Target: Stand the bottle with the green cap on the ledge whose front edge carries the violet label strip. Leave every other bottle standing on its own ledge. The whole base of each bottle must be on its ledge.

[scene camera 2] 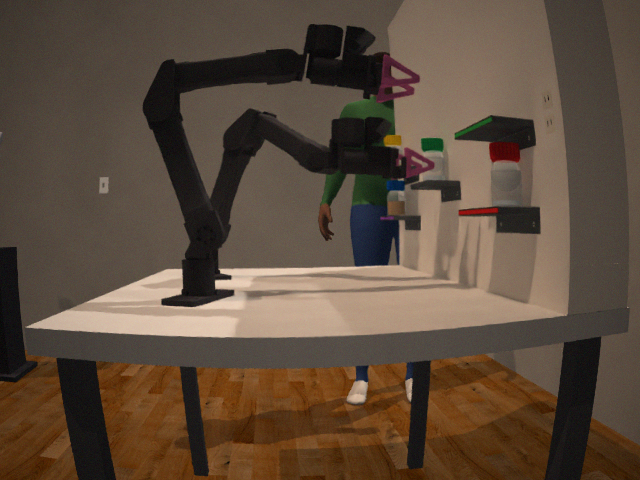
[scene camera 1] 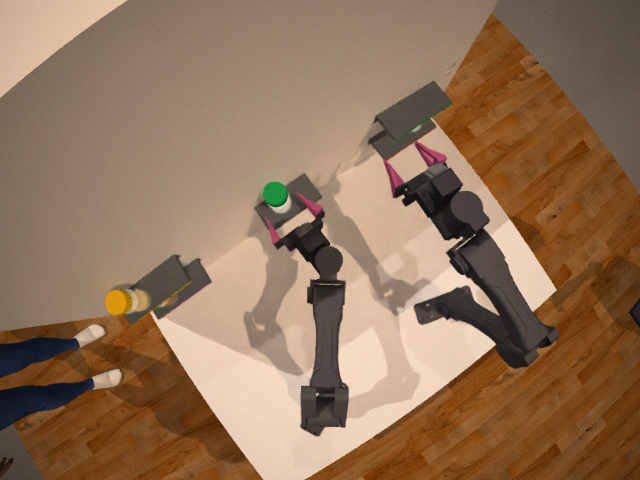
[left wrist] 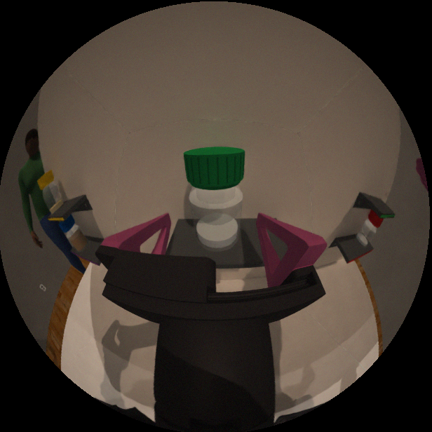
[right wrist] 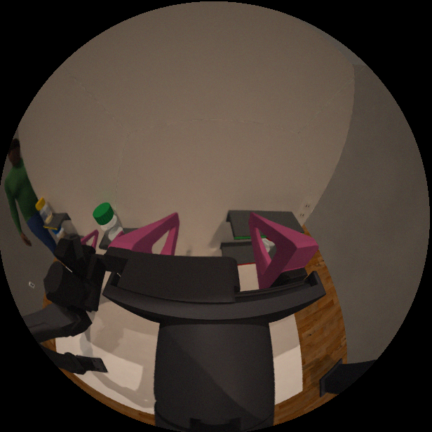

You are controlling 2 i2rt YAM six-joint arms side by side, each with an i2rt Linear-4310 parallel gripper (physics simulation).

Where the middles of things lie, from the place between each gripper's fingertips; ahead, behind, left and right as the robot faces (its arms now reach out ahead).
My left gripper is now 1 cm short of the green-capped bottle (scene camera 2: pixel 432 147) and 1 cm below it. Round my left hand: violet-strip ledge (scene camera 1: pixel 199 277) (4 cm ahead, 38 cm to the left, 12 cm below); then yellow-strip ledge (scene camera 1: pixel 166 279) (4 cm ahead, 38 cm to the left, 2 cm above); then unlabelled ledge (scene camera 1: pixel 302 184) (1 cm ahead, 2 cm to the right, 4 cm below).
Now: the green-strip ledge (scene camera 1: pixel 411 111) 160 mm to the right of my right hand, 110 mm below it and 80 mm ahead of it. The rest, counted from my right hand: unlabelled ledge 240 mm to the left, 180 mm below, 110 mm ahead; green-capped bottle 250 mm to the left, 120 mm below, 120 mm ahead; red-strip ledge (scene camera 1: pixel 386 147) 250 mm below, 160 mm to the right, 80 mm ahead.
